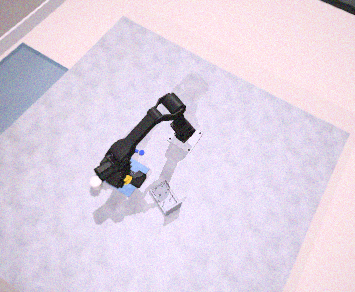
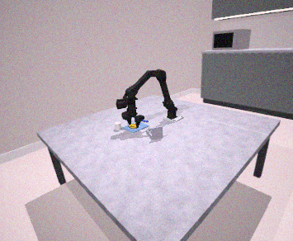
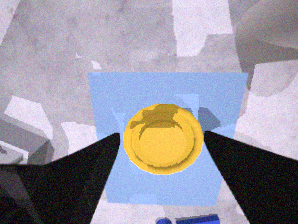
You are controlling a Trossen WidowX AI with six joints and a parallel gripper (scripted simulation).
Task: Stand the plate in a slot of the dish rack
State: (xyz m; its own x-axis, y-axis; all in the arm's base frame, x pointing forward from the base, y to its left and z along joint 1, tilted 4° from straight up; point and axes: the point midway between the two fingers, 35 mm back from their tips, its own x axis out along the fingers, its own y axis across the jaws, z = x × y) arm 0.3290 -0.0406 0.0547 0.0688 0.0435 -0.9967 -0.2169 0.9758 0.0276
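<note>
The yellow plate is 1 cm above my gripper tip. The rest, counted from my gripper tip: blue utensil: 13 cm behind, 5 cm to the right, 1 cm below; then light blue mat: 2 cm behind, 1 cm to the right, 1 cm below; then white cup: 10 cm ahead, 6 cm to the right, 1 cm above.
</note>
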